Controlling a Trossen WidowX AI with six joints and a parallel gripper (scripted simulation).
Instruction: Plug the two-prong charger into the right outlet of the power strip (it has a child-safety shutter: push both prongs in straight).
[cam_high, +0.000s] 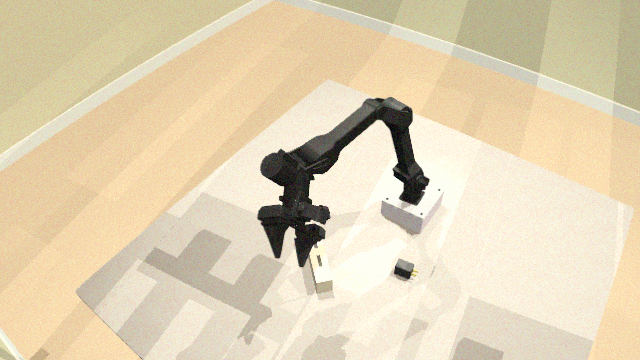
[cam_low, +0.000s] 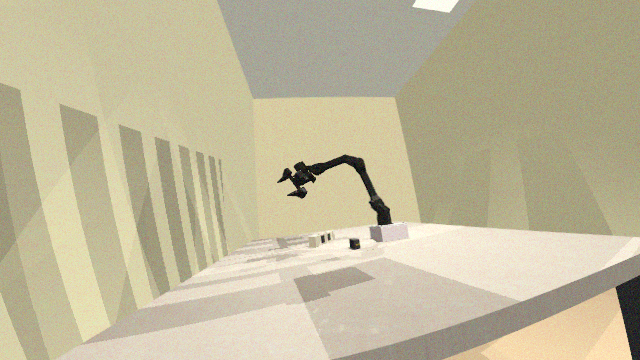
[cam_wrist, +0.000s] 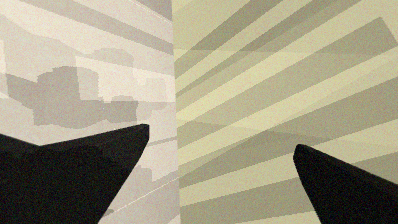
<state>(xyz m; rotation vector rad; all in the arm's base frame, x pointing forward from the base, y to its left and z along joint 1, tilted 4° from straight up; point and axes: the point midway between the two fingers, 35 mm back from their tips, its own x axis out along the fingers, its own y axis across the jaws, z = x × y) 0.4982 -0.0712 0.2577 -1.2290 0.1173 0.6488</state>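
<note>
The charger is 300 mm behind my gripper tip, 170 mm to the left of it and 300 mm below it.
</note>
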